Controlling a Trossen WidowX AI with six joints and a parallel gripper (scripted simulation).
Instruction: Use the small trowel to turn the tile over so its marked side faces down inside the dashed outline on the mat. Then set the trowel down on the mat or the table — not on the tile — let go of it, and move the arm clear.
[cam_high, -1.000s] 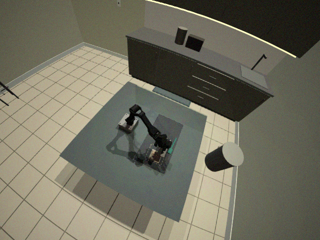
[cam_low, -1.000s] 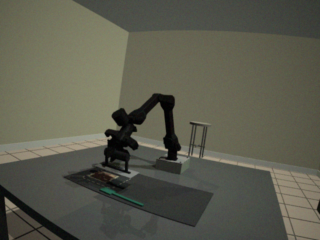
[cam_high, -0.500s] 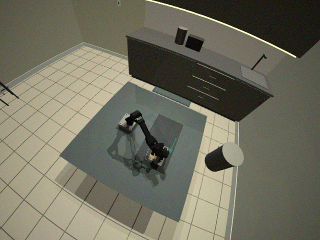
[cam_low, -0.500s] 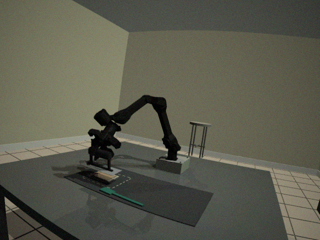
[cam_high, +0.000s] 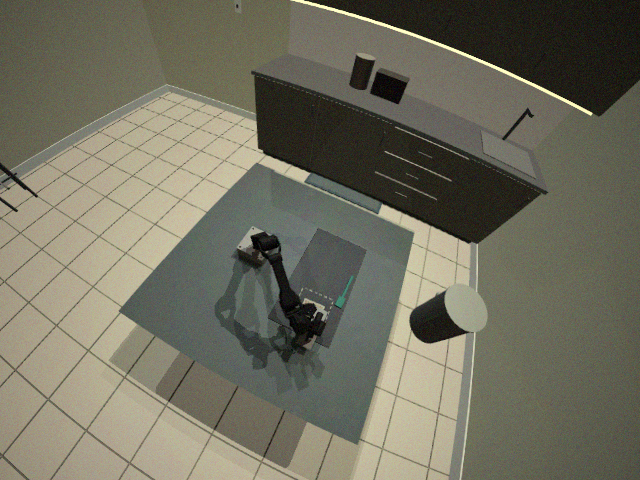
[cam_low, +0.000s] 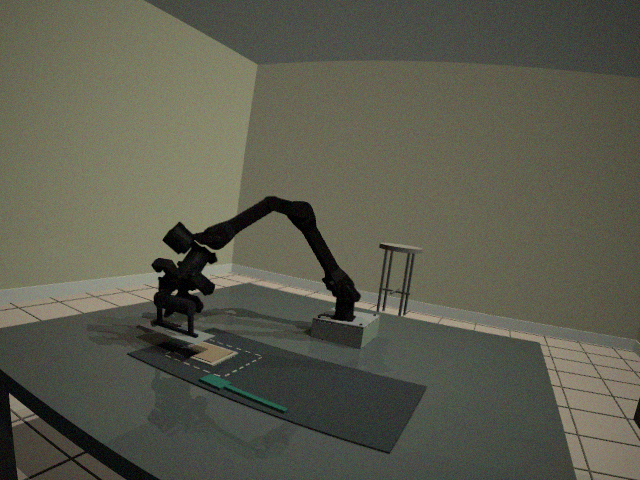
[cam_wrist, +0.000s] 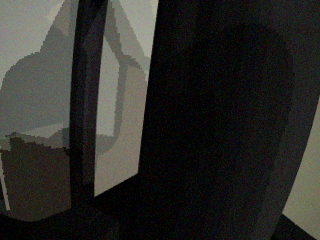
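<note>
Right now my gripper tip is 100 mm short of the green flat tool, 260 mm to the right of it and 90 mm above it. Round my gripper tip: tile (50 mm behind, 110 mm to the left, 90 mm below); then dark mat (30 mm behind, 300 mm to the left, 110 mm below); then trowel (30 mm behind, 10 mm below).
</note>
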